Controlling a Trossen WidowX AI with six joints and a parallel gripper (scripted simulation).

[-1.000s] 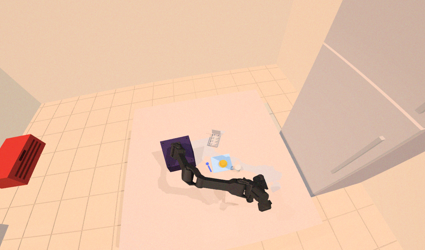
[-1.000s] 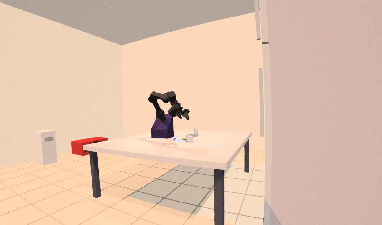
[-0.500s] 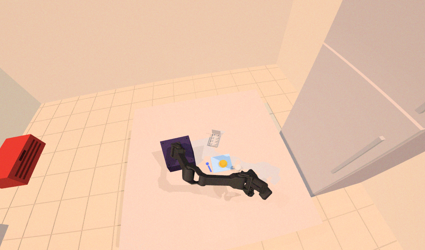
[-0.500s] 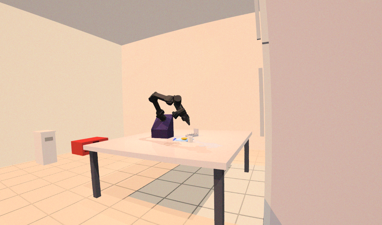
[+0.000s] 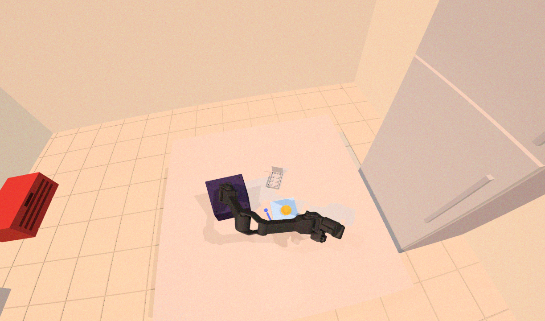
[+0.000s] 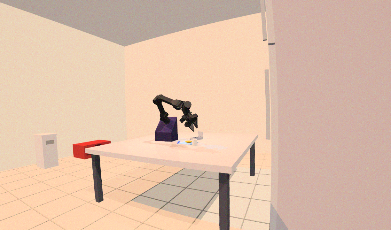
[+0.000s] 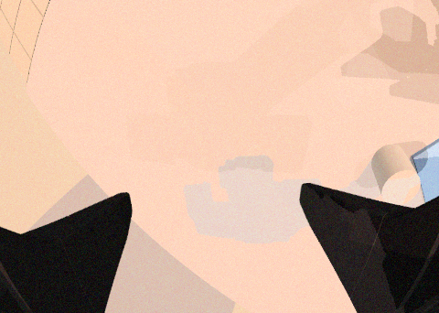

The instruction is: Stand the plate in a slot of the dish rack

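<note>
My gripper tip is 21 cm to the right of the yellow plate, 16 cm past it and 14 cm above it. From my gripper tip the other things lie so: blue spoon (27 cm behind, 22 cm to the left, 15 cm below); then light blue mat (22 cm to the left, 17 cm behind, 15 cm below); then white cup (14 cm to the left, 13 cm below, 7 cm behind).
</note>
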